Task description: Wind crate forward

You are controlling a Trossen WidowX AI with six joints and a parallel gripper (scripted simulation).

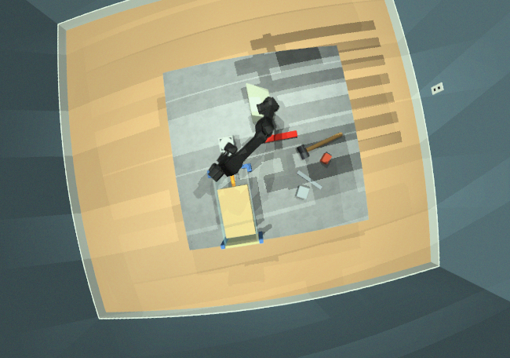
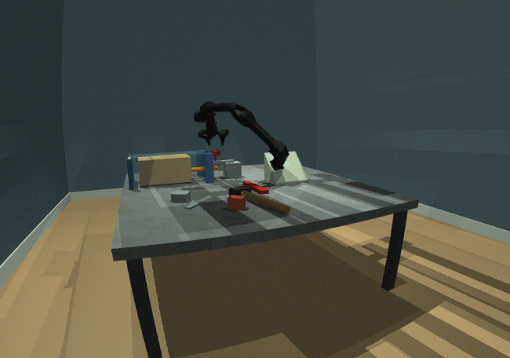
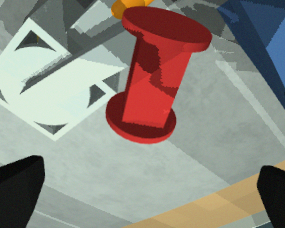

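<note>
The red spool-shaped handle grip lies 6 cm below my gripper tip, 1 cm to the left of it and 1 cm ahead of it. Also, from my gripper tip: clear-panelled cubby: 32 cm ahead, 8 cm below, 1 cm to the right; then winch handle: 9 cm below, 3 cm behind, 2 cm to the left; then grey winch: 16 cm below, 10 cm behind, 4 cm to the left.
</note>
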